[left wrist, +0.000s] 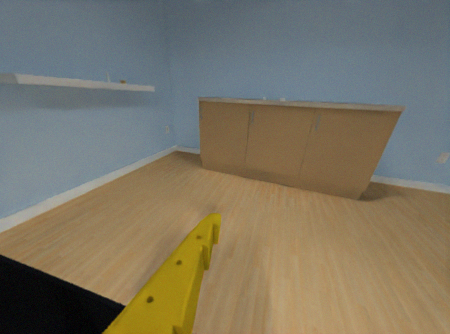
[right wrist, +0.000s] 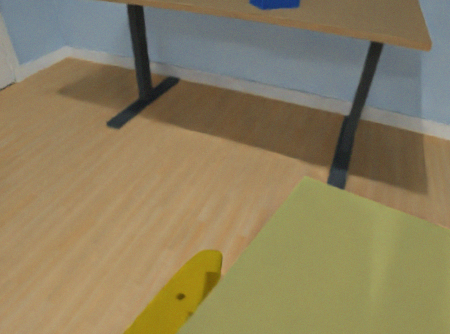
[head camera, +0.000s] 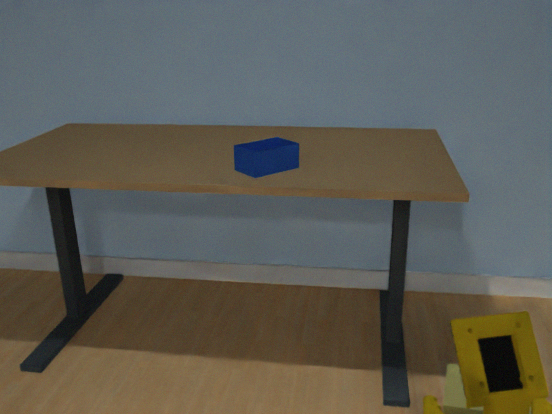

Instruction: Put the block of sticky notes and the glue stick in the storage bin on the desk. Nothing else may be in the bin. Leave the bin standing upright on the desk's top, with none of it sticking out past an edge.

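Places are measured from the left arm's base along level axes (x down, y left, z ahead), in centimetres.
Pixels of known places: left hand, tool point: [left wrist: 219, 224]; right hand, tool point: [right wrist: 220, 272] [head camera: 433, 402].
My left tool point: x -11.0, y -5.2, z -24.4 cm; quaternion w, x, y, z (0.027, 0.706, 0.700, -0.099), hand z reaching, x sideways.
Note:
Ahead of a thing's pixels: the offset from my left tool point to its top centre. Level surfaces: height alone.
The blue storage bin @(dz +183.7, dx +9.0, dy +5.8 cm) [head camera: 267, 158] [right wrist: 275, 4] stands upright on the desk @(dx +16.5 cm) [head camera: 150, 160] [right wrist: 345, 25], right of its middle and near the front edge; the inside does not show. My right gripper [head camera: 492, 362] [right wrist: 214, 260] is shut on the pale yellow block of sticky notes @(dz +54.9, dx -8.3, dy -21.1 cm) [head camera: 456, 392] [right wrist: 340, 260], which fills the lower right of the right wrist view and hides the moving jaw. It is in front of the desk and apart from it. My left gripper [left wrist: 212, 227] is open and empty, with one notched jaw showing. I cannot make out the glue stick in any view.
In the left wrist view, a wooden cabinet [left wrist: 280, 142] bears small pale things @(dz -182.3, dx -4.9, dy +9.0 cm) [left wrist: 282, 99], and a white wall shelf [left wrist: 85, 83] bears a thin white thing and a small brownish thing [left wrist: 123, 81]. The desk's dark legs [head camera: 400, 250] [right wrist: 140, 55] have long feet on the floor.

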